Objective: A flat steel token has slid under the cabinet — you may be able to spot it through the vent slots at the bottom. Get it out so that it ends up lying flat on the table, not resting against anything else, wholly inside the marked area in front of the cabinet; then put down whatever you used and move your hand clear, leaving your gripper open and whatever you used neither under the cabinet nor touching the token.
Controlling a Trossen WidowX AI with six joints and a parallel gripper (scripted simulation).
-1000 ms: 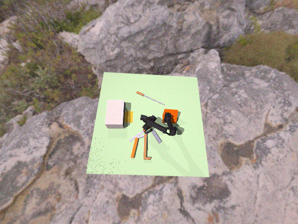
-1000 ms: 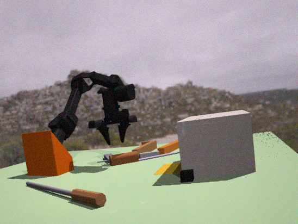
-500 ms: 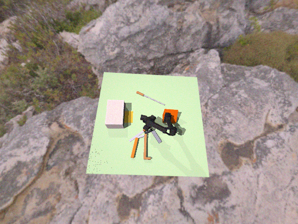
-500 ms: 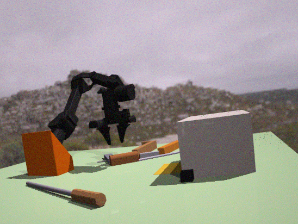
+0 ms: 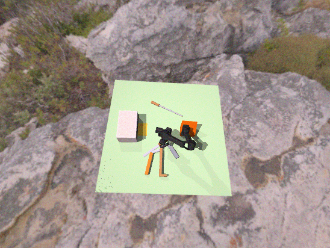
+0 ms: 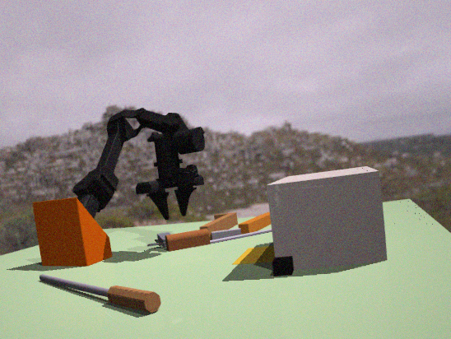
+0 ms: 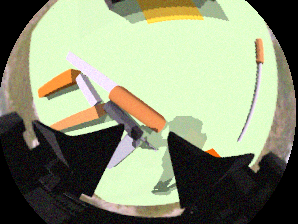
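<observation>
My gripper tip is 10 cm to the right of the grey bar, 10 cm past it and 7 cm above it. From my gripper tip the other things lie so: grey token: 42 cm ahead, 8 cm below, 6 cm to the right; orange bar: 26 cm to the left, 13 cm ahead, 6 cm below.
</observation>
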